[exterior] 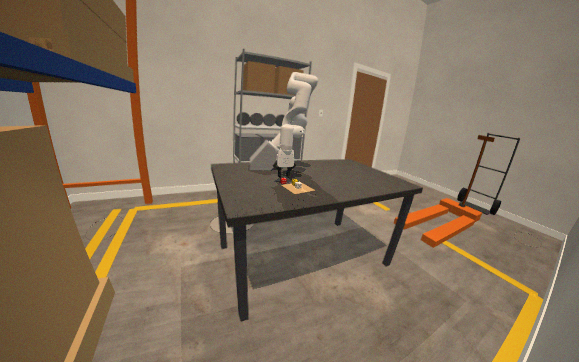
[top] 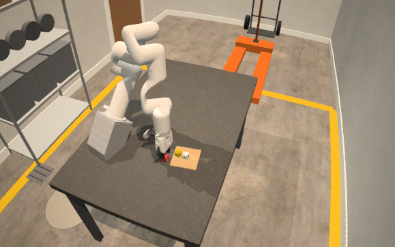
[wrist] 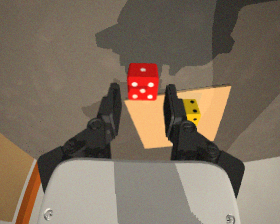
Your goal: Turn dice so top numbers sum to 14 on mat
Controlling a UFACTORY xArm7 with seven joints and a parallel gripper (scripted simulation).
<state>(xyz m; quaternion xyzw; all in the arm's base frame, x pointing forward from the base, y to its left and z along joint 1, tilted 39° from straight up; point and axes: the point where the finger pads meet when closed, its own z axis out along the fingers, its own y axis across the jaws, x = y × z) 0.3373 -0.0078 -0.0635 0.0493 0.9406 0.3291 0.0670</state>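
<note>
My gripper is now 40 mm above the red die. The rest, counted from my hand: mat (100 mm ahead, 60 mm to the left, 50 mm below); yellow die (50 mm ahead, 50 mm to the left, 40 mm below); white die (90 mm ahead, 60 mm to the left, 40 mm below).
</note>
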